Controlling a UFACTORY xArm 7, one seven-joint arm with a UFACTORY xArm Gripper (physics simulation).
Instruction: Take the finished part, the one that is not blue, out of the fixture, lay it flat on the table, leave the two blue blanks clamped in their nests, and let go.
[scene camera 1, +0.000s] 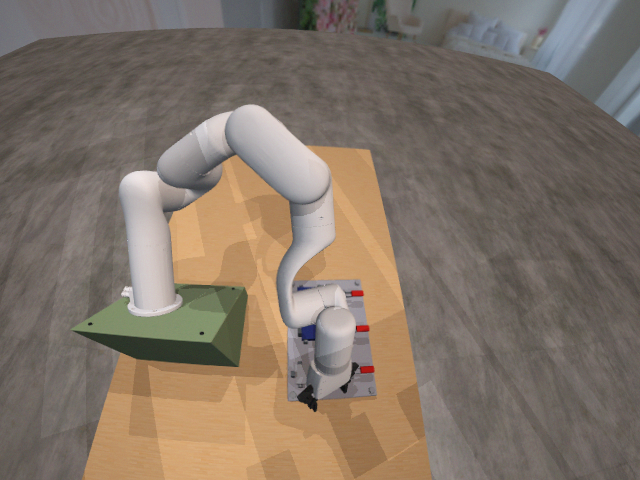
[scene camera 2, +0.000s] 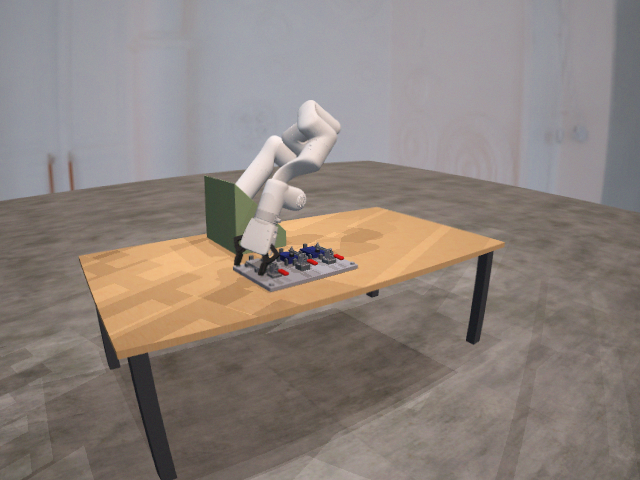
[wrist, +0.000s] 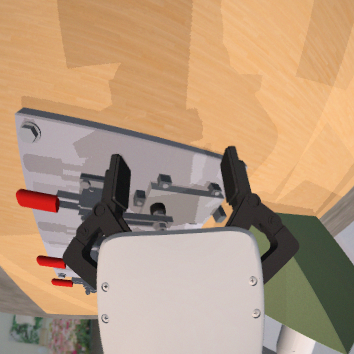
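Seen in the pictures: gripper, fingertip midpoint: (scene camera 1: 327, 397) (scene camera 2: 248, 270) (wrist: 173, 157); arm's base, link origin: (scene camera 1: 156, 305).
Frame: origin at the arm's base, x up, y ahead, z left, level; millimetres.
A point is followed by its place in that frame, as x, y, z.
The fixture (scene camera 1: 361, 348) @(-156, 527, -33) (scene camera 2: 310, 277) @(-158, 550, -10) (wrist: 62, 135) @(-156, 520, -150) is a grey plate with three nests and red-handled clamps. The finished part (wrist: 192, 202) @(-140, 383, -119) looks light grey and lies among small posts in the end nest in the wrist view. The end clamp's dark arm reaches over its near side; whether it presses on it I cannot tell. My gripper (scene camera 1: 329, 399) @(-142, 429, -165) (scene camera 2: 250, 268) @(-142, 429, -165) (wrist: 173, 157) @(-142, 429, -165) is open and empty, its fingers spread either side of that nest. One blue blank (scene camera 1: 308, 333) @(-130, 375, -2) (scene camera 2: 288, 256) @(-130, 407, -4) sits in the middle nest; the other blue blank (scene camera 1: 303, 289) @(-136, 355, 135) (scene camera 2: 312, 251) @(-135, 391, 103) sits in the far nest, partly hidden.
The end clamp's red handle (scene camera 1: 367, 369) @(-124, 532, -96) (scene camera 2: 283, 271) @(-126, 534, -97) (wrist: 37, 200) @(-125, 530, -102) points outward, away from the arm's base. The green base block (scene camera 1: 170, 351) @(-16, 61, -100) (scene camera 2: 219, 217) @(-55, 40, -101) (wrist: 300, 250) @(-77, 148, -97) stands beside the fixture on the wooden table (scene camera 1: 206, 413) @(-171, 122, -220) (scene camera 2: 170, 315) @(-171, 568, -472) (wrist: 240, 30) @(-171, 419, -282). Corner bolts stick up from the fixture plate.
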